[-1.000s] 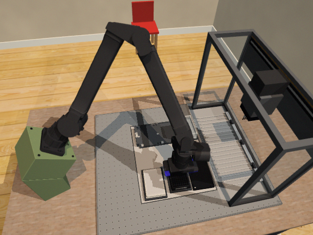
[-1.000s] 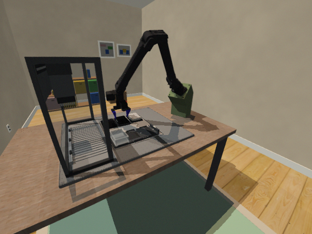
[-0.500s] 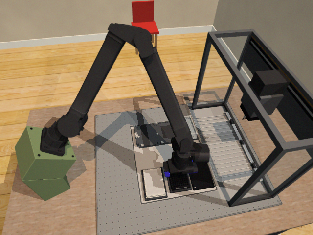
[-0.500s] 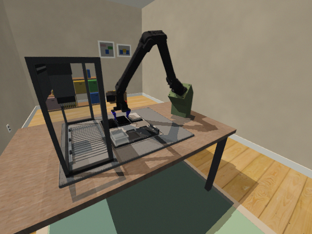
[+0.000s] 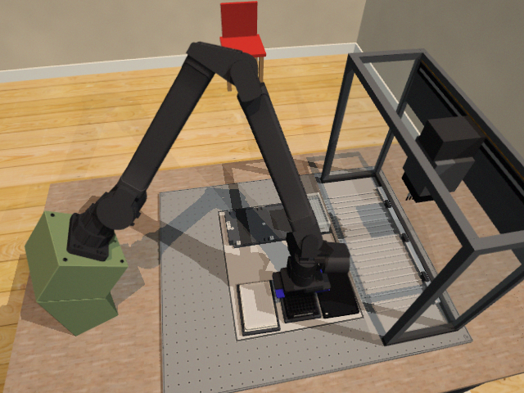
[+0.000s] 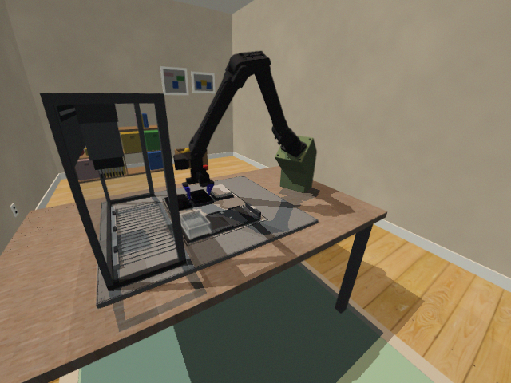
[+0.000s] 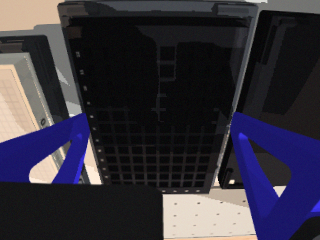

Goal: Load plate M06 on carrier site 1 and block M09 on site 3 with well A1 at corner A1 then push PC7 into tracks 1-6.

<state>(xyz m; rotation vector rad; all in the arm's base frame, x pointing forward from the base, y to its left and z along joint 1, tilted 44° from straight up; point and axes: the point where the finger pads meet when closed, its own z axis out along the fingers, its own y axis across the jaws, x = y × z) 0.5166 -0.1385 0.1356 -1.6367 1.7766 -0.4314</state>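
My gripper is now 2 cm above the nest S2. The rest, counted from my hand: white 384-well plate M60: 12 cm behind, 2 cm to the right; then nest S3: 10 cm ahead, 2 cm below; then dark carrier PC7: 25 cm to the left, 1 cm below, 1 cm behind.
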